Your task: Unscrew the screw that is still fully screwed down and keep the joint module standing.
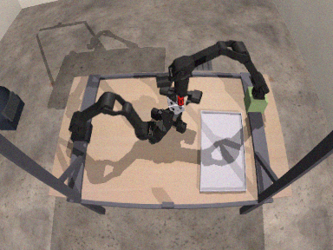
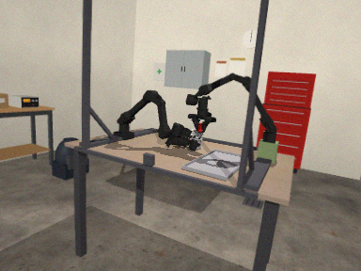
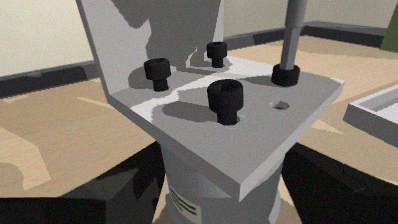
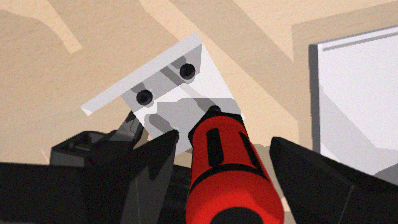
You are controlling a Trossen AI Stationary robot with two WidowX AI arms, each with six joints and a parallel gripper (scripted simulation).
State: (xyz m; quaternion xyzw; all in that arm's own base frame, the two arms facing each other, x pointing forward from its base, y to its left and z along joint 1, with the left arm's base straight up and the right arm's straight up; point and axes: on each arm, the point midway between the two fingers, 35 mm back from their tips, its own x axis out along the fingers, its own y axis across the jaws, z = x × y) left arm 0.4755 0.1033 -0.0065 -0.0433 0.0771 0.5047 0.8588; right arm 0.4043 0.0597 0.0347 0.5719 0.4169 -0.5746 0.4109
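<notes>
Now: the red screwdriver 2 cm below my right hand. Also, from my right hand: dark frame rail: 28 cm ahead, 1 cm to the left, 14 cm below; then joint module: 1 cm ahead, 2 cm to the left, 12 cm below; then l-shaped bracket: 2 cm ahead, 2 cm to the left, 7 cm below.
The joint module is 20 mm ahead of my left hand, 20 mm to the right of it and 10 mm below it. Also, from my left hand: red screwdriver: 10 mm ahead, 40 mm to the right, 90 mm above; dark frame rail: 280 mm ahead, 30 mm to the right, 30 mm below; l-shaped bracket: 20 mm ahead, 20 mm to the right, 40 mm above.
</notes>
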